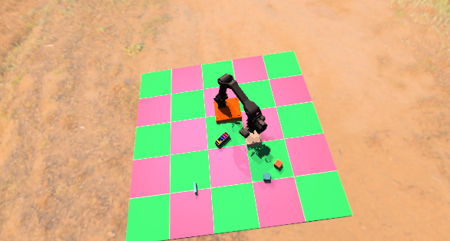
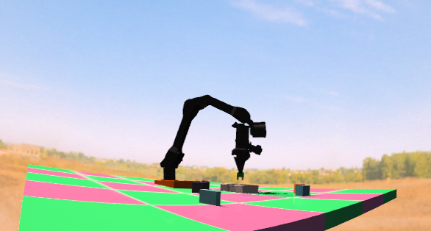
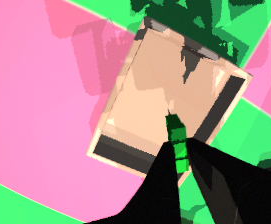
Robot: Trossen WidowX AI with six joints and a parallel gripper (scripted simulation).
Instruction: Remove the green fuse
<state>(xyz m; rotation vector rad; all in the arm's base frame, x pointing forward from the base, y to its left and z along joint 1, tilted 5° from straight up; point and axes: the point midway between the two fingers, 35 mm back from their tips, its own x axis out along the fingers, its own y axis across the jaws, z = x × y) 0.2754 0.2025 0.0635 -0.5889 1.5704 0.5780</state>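
The green fuse lies 10 mm below my gripper tip. Round my gripper tip: orange cube (210 mm ahead, 140 mm to the left, 60 mm below); beige tray (80 mm below); yellow fuse (40 mm ahead, 230 mm to the right, 50 mm below).
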